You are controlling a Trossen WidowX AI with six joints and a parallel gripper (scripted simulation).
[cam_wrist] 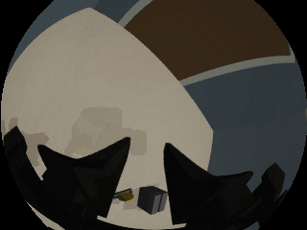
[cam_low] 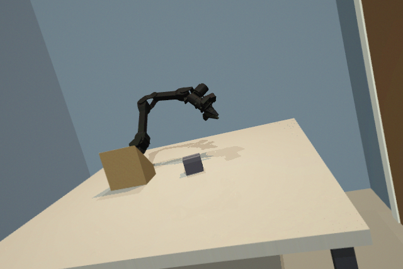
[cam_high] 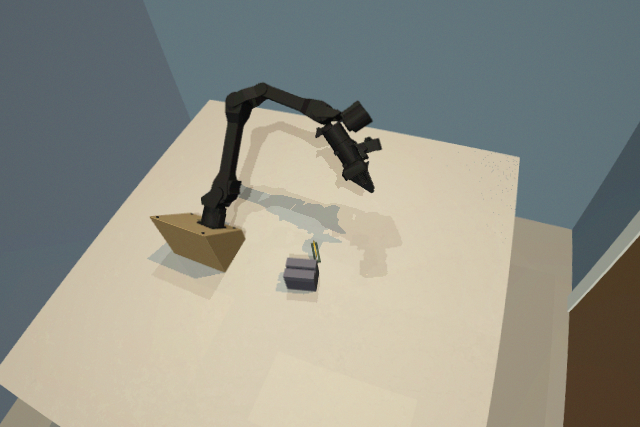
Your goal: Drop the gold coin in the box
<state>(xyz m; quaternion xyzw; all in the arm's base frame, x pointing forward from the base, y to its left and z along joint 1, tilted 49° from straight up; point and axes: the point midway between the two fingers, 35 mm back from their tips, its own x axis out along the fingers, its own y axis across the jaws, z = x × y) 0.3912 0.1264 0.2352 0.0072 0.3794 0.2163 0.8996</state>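
My gripper tip is 12 cm past the gold coin, 14 cm to the left of it and 17 cm above it.
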